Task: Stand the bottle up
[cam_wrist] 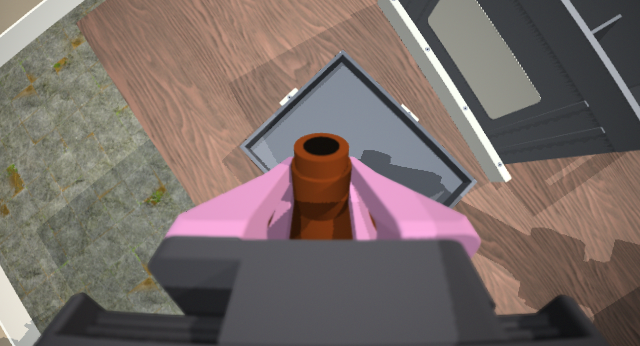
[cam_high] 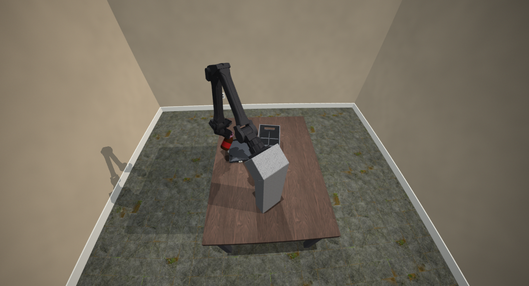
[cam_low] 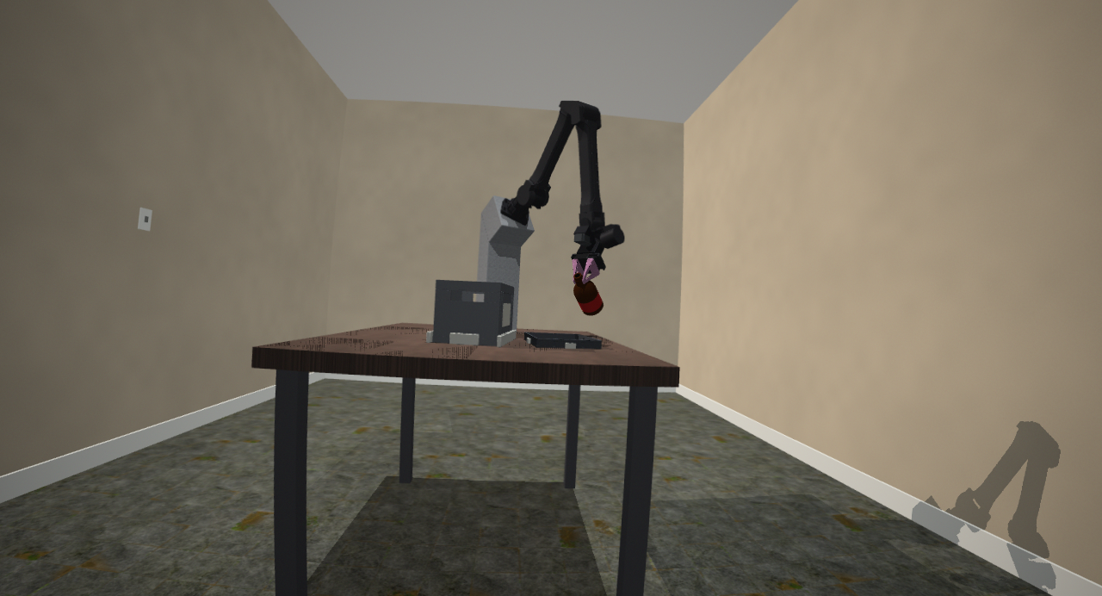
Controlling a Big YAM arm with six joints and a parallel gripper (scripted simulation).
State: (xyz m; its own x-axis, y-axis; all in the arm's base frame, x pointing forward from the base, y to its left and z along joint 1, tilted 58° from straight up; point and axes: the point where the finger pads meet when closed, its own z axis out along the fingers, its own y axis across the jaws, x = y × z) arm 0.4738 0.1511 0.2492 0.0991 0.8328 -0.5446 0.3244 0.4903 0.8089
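The brown bottle is 4 cm behind my hand, 2 cm to the left of it and 3 cm below it. Round my hand: dark grey tray: 1 cm behind, 5 cm to the right, 19 cm below; dark crate: 2 cm ahead, 31 cm to the right, 12 cm below.
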